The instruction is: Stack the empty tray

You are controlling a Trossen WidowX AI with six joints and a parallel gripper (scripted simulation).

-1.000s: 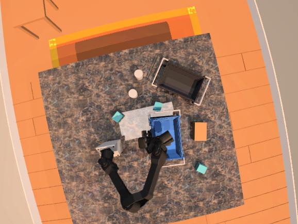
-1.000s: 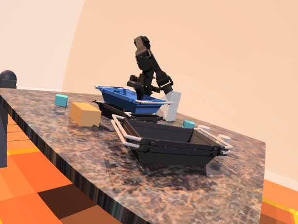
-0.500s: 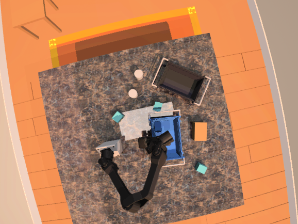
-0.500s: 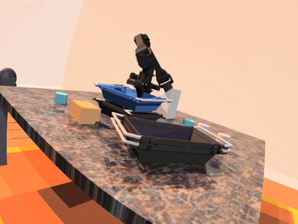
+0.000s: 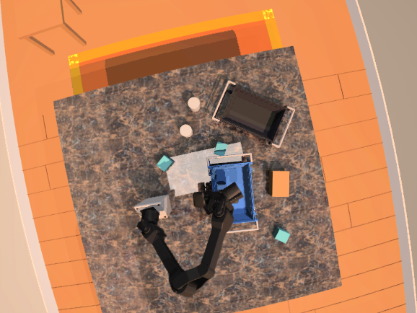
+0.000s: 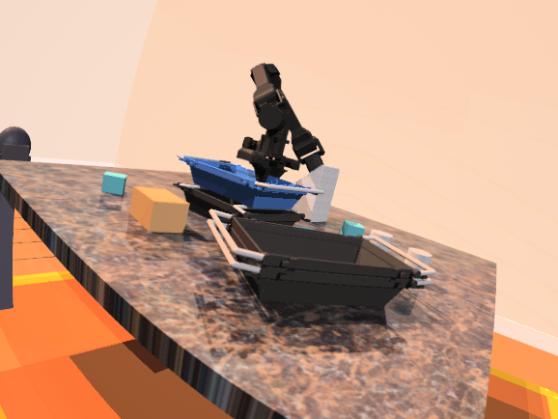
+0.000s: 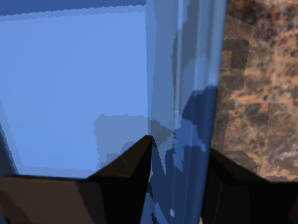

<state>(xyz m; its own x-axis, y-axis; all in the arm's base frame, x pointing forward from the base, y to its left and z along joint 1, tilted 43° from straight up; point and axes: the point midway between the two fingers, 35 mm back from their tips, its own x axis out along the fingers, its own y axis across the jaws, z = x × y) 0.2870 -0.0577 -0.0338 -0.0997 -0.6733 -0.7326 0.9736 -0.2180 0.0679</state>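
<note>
My gripper tip is 70 mm short of the blue tray, 30 mm below it and 10 mm to the left of it. Round my gripper tip: orange block: 310 mm ahead, 50 mm to the right, 50 mm below.
</note>
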